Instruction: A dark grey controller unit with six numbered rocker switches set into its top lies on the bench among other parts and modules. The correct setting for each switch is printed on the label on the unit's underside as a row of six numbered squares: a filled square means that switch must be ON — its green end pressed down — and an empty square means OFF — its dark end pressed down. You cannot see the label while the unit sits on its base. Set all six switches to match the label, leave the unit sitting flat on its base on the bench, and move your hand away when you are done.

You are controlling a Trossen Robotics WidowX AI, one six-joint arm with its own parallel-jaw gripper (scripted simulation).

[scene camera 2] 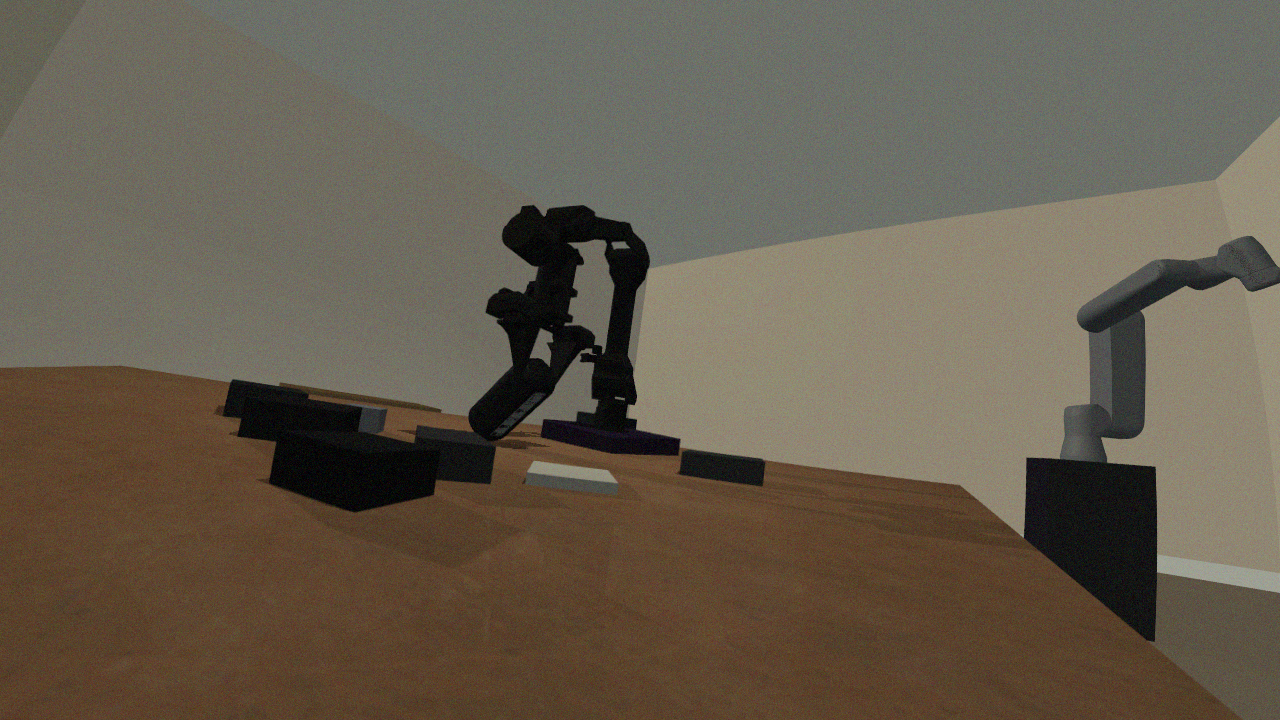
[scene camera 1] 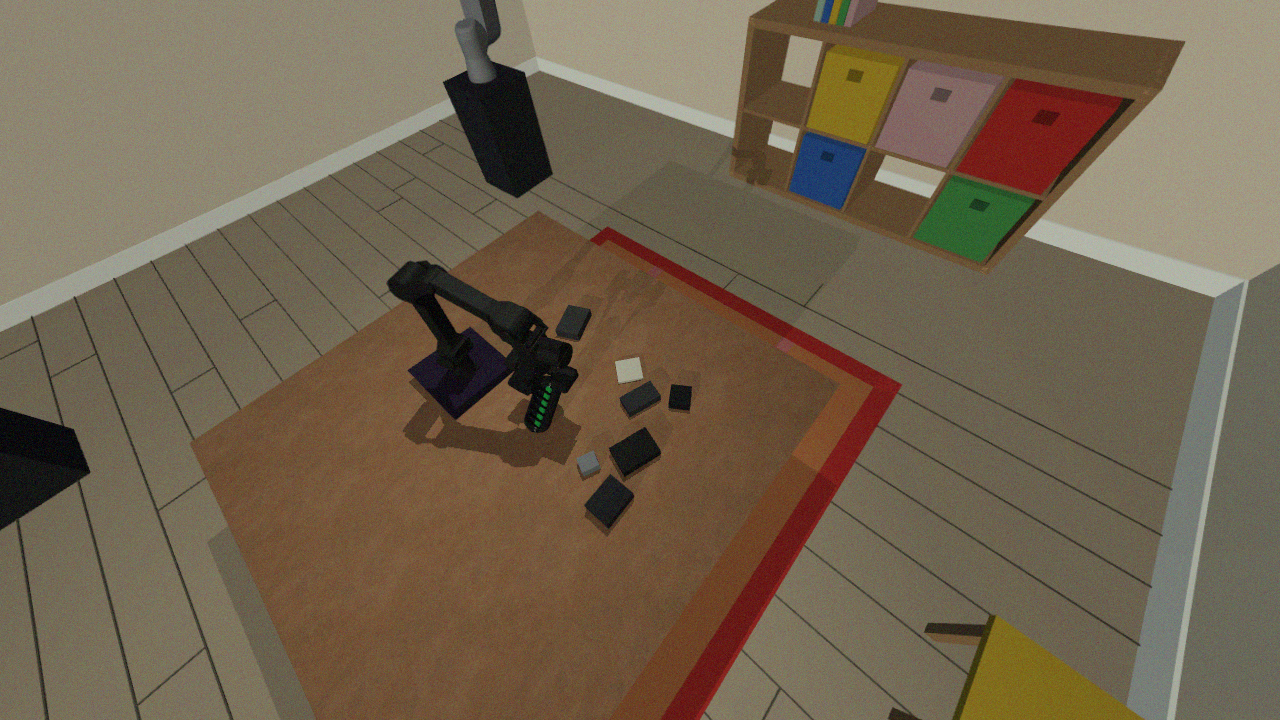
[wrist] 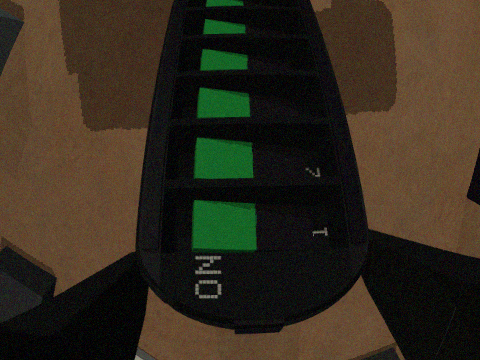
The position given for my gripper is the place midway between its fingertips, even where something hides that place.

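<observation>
My gripper is here at [scene camera 2: 535, 381], and I find the same gripper at [scene camera 1: 550, 385] and at [wrist: 252, 256]. There is a white flat block [scene camera 2: 550, 475], and there is a black cube [scene camera 2: 356, 471] too. In the wrist view the black cube is out of frame.
</observation>
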